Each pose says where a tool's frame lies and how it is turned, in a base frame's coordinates. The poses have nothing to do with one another.
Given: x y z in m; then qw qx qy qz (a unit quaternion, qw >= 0).
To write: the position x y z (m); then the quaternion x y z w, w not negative. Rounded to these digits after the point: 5 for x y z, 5 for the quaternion.
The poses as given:
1: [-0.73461 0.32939 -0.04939 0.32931 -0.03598 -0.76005 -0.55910]
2: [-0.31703 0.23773 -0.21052 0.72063 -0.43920 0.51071 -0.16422]
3: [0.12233 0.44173 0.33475 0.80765 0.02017 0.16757 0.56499]
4: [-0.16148 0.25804 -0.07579 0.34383 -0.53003 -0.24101 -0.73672]
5: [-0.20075 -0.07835 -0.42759 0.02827 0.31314 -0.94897 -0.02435]
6: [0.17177 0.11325 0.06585 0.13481 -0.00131 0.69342 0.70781]
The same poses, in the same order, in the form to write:
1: [-0.73461 0.32939 -0.04939 -0.03598 -0.76005 -0.55910 0.32931]
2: [-0.31703 0.23773 -0.21052 -0.43920 0.51071 -0.16422 0.72063]
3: [0.12233 0.44173 0.33475 0.02017 0.16757 0.56499 0.80765]
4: [-0.16148 0.25804 -0.07579 -0.53003 -0.24101 -0.73672 0.34383]
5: [-0.20075 -0.07835 -0.42759 0.31314 -0.94897 -0.02435 0.02827]
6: [0.17177 0.11325 0.06585 -0.00131 0.69342 0.70781 0.13481]
